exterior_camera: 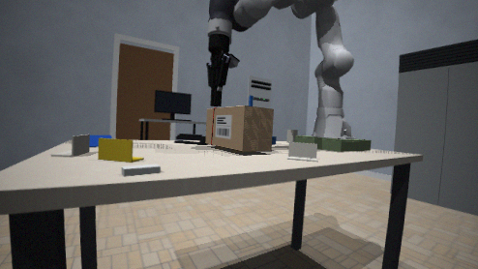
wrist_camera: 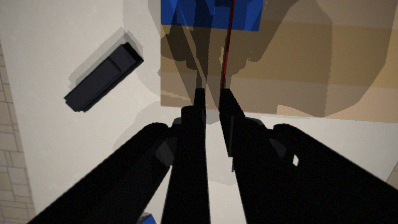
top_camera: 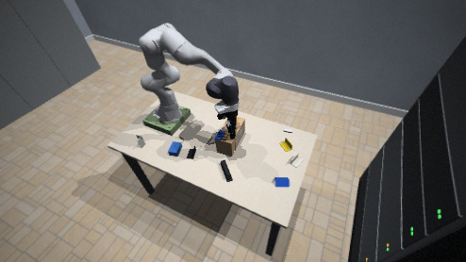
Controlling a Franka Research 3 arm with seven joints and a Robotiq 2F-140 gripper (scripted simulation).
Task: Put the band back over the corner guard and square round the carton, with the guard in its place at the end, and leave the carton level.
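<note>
Right now the brown carton is 110 mm below my hand, 70 mm to the left of it and 50 mm behind it. Round my hand: yellow angle piece 310 mm ahead, 190 mm to the left, 170 mm below; then white corner guard 400 mm ahead, 170 mm below, 90 mm to the left.
</note>
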